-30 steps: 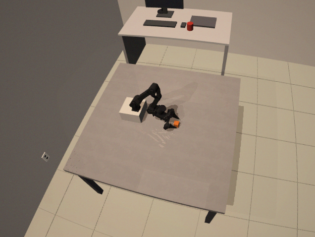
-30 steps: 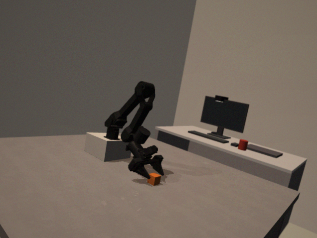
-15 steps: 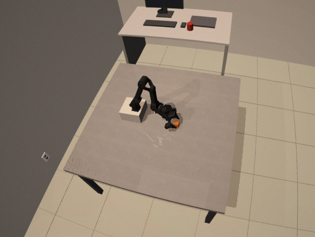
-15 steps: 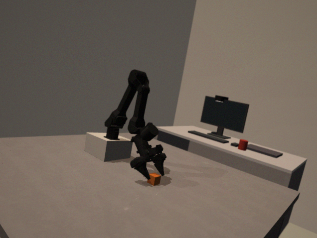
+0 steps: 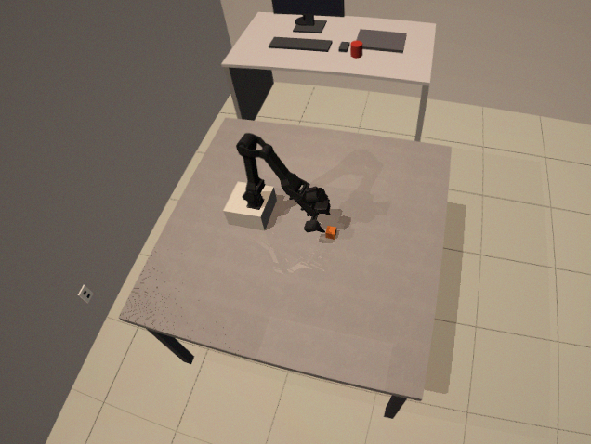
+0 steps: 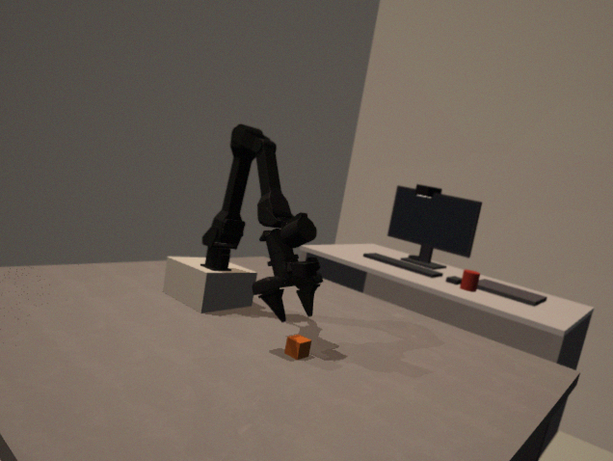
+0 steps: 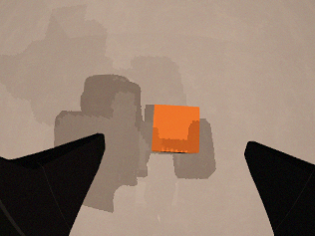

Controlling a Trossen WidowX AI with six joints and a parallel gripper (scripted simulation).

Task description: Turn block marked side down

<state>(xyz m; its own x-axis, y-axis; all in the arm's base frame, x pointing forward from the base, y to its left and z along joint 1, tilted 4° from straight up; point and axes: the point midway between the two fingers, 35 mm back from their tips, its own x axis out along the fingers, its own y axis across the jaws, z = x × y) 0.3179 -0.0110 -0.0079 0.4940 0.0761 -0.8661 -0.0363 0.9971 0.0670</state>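
The block is 6 cm below my gripper tip and 1 cm ahead of it.
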